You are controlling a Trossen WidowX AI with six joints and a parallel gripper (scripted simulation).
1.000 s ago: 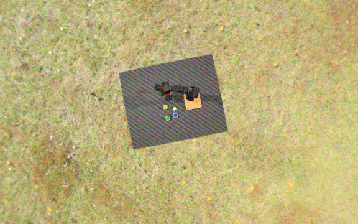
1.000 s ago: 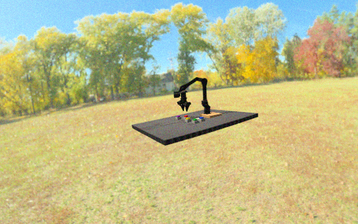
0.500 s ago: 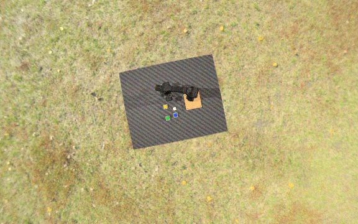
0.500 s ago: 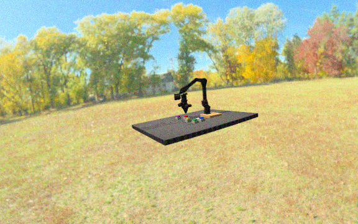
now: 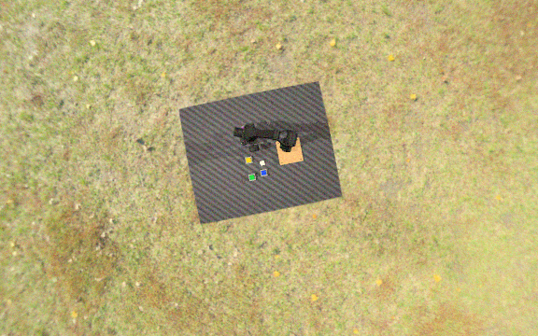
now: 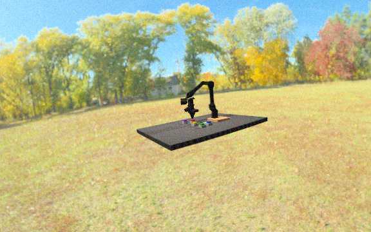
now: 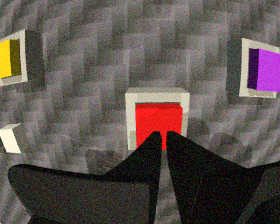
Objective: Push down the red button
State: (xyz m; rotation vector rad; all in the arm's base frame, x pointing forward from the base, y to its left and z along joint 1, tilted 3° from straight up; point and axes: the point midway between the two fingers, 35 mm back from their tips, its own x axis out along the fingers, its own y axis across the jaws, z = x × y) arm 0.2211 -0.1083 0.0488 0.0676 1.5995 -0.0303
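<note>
The red button lies 20 mm below my gripper tip. Also, from my gripper tip: yellow button 130 mm to the left, 70 mm ahead, 20 mm below; then white block 180 mm to the left, 40 mm below, 20 mm behind; then purple button 90 mm to the right, 40 mm ahead, 20 mm below.
</note>
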